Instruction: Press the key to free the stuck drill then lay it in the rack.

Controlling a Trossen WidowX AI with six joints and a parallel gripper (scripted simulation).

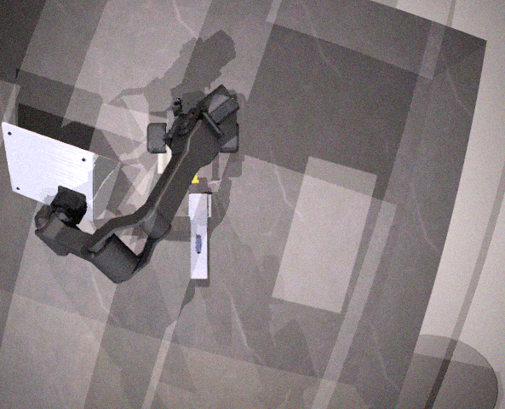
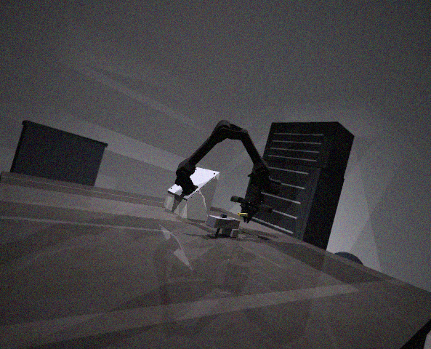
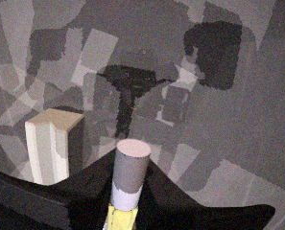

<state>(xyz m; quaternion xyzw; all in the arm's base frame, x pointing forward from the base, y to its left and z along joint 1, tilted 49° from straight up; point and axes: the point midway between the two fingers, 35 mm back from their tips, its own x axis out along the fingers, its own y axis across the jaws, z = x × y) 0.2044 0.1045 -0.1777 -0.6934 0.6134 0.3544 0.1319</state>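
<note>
Now: gripper tip 40 mm to the left of the drill, 30 mm below it and 10 mm short of it. From my gripper tip the other things lie so: blue-grey key (210 mm to the right, 80 mm ahead); beige rack (50 mm to the right, 50 mm behind, 30 mm below).
</note>
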